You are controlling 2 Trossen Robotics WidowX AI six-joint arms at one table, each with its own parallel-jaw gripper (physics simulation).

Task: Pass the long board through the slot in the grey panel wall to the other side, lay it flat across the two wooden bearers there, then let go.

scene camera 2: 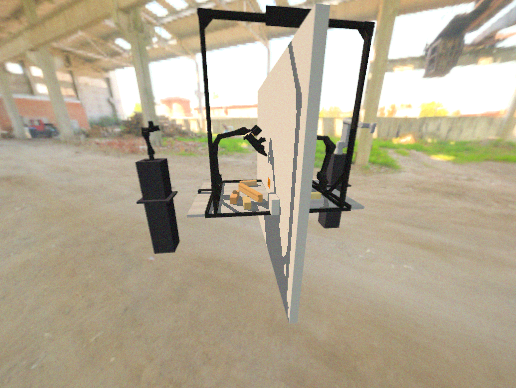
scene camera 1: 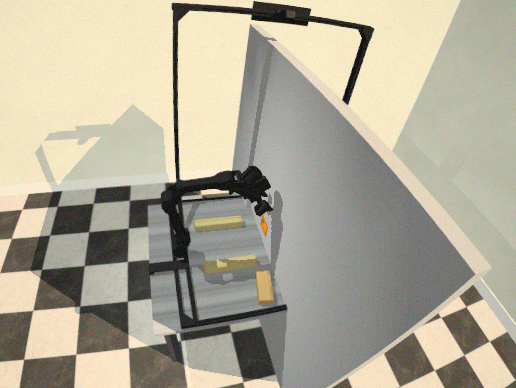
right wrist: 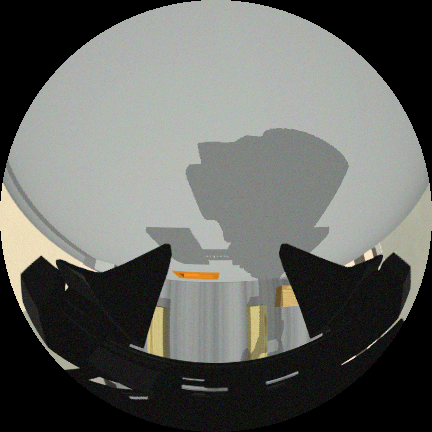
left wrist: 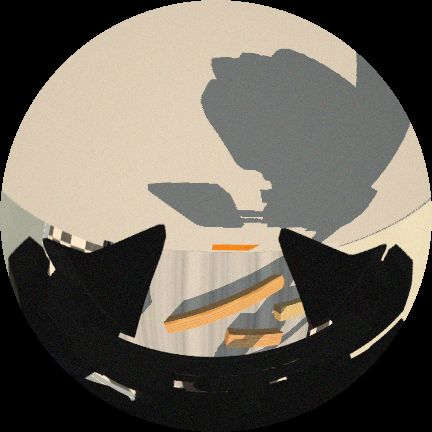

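Looking at a grey panel wall [right wrist: 224, 136], I see that this is the same spot on the wall as [scene camera 1: 276, 190].
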